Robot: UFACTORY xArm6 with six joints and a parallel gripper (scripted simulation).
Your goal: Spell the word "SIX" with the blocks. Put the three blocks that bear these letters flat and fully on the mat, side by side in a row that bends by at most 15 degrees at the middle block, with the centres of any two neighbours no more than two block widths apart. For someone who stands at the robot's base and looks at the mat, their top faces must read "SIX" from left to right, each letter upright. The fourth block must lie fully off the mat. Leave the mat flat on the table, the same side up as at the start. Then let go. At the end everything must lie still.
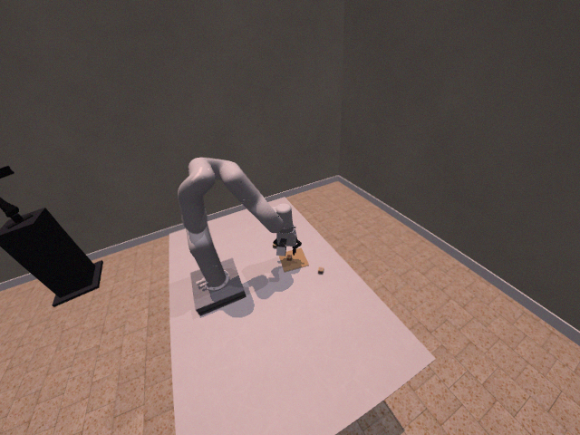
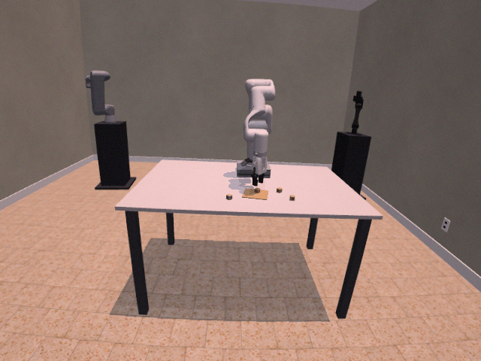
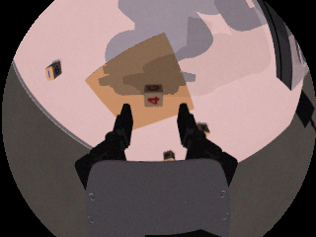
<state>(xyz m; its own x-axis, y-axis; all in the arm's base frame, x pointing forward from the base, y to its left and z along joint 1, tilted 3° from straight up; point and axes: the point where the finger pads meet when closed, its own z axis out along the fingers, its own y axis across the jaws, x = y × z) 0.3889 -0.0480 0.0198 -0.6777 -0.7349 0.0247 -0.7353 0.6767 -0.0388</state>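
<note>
Now: the tan mat 2 cm ahead of my hand, 1 cm to the right of it and 7 cm below it.
</note>
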